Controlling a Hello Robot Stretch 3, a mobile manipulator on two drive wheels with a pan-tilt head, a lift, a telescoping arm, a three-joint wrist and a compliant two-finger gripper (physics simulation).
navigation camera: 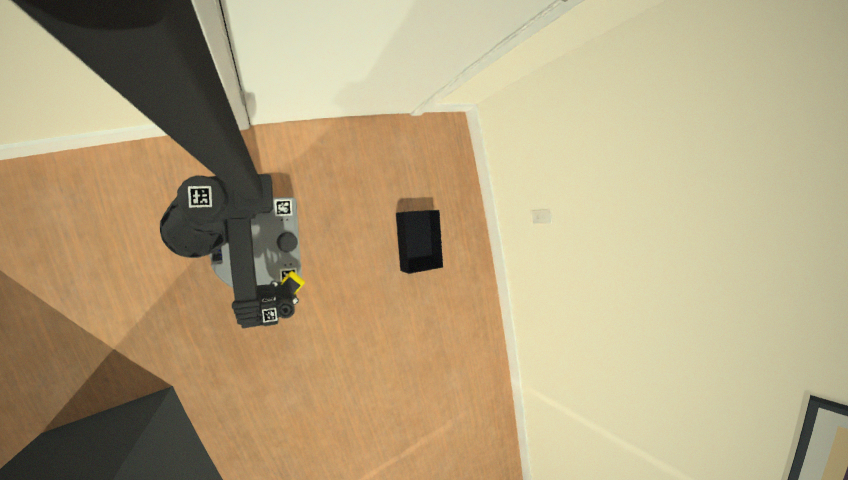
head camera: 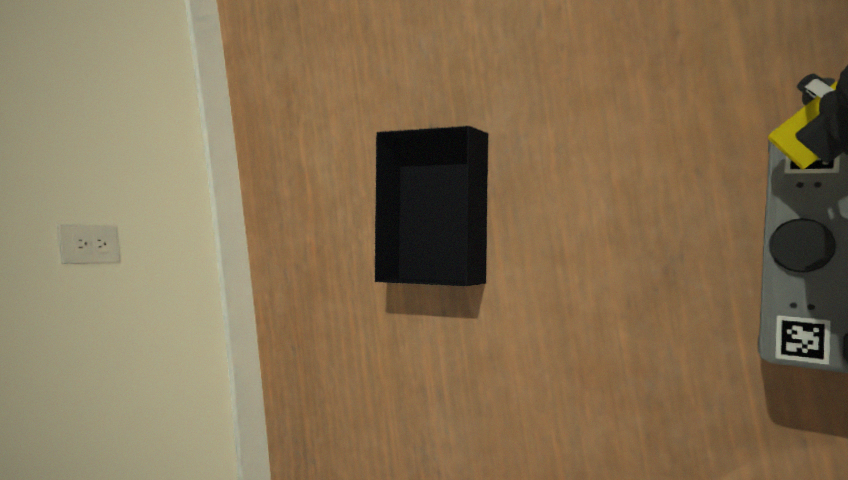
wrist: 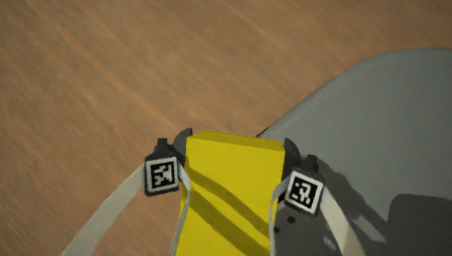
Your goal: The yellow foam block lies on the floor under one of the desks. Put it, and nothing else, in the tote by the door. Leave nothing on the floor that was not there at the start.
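Pixels of known places: robot's base, origin of the base link: (navigation camera: 285, 240) (head camera: 800, 245).
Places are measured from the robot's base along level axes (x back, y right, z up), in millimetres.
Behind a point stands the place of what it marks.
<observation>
The yellow foam block (head camera: 791, 137) @[x -25, y 137, z 260 mm] (navigation camera: 294, 279) @[x -15, y 126, z 260 mm] (wrist: 230, 195) is held between the two fingertips of my gripper (wrist: 236, 151) @[x 23, y 176, z 216 mm], which is shut on it. In the wrist view the block hangs over the corner of my grey base and the wood floor. In the head camera view it is at the right edge, above a marker on the base, partly hidden by the dark fingers. The black tote (head camera: 477, 208) @[x -531, y 45, z 52 mm] (navigation camera: 410, 264) @[x -594, y 170, z 3 mm] stands upright on the floor, apart from my base, between it and the wall. Its visible inside shows a bare dark bottom.
My grey base (head camera: 779, 285) @[x -27, y -58, z 160 mm] (navigation camera: 261, 270) @[x 96, y 97, z 159 mm] (wrist: 400, 110) stands beside the tote. A cream wall (head camera: 119, 356) @[x -1113, y -260, z 360 mm] (navigation camera: 624, 297) @[x -1220, y 306, z 780 mm] with an outlet (head camera: 89, 243) @[x -1148, y -51, z 403 mm] (navigation camera: 541, 216) @[x -1149, y -53, z 402 mm] is behind the tote. A white door (navigation camera: 333, 59) @[x -137, y -536, z 486 mm] is at the top. A dark box-like piece (navigation camera: 130, 440) @[x 527, y 553, z 298 mm] stands at the lower left.
</observation>
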